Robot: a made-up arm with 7 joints.
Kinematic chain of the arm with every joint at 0, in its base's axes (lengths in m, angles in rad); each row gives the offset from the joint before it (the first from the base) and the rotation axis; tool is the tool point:
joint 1: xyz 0 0 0.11 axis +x
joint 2: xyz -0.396 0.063 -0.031 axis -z
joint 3: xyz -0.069 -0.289 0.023 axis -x
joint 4: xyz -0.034 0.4 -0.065 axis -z
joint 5: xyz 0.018 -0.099 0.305 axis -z
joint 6: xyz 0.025 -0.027 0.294 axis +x
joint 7: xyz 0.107 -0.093 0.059 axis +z
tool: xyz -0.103 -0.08 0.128
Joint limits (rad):
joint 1: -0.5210..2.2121
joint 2: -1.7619..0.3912
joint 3: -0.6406..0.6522
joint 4: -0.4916..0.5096
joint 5: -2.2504..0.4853
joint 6: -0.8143..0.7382
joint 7: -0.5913..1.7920
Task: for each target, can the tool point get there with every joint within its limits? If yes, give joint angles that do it. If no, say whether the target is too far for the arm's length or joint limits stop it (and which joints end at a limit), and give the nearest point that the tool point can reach.
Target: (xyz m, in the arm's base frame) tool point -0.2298 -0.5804 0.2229
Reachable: yes | joints 1.3533 -0.2285 0.0328 -0.1739 -0.7154 0.5841 -0.1650
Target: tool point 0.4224 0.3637 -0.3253
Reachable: no: joint limits stop it (at a limit: joint 1, joint 2, joint 3, joint 4, joint 6) | nearest point -0.0023 0.4203 -0.0479 | short by 0.510 m
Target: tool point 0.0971 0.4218 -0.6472
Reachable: no: joint limits stop it (at a limit: joint 1, joint 3, joint 6) | nearest point -0.0692 0.0084 -0.5678 | short by 0.453 m
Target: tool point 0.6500 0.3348 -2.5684
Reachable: no: too far | nearest point -0.1052 -0.1574 -0.7649 | short by 2.016 m
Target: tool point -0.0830 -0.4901 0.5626
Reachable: yes | joints 0.8795 -1.0594 -0.0589 -0.1037 0.0524 0.2120 1.3805
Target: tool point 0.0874 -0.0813 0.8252
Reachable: yes | joints -0.1270 -0.8252 -0.4743 -0.1661 -0.1010 -0.0510 1.1949
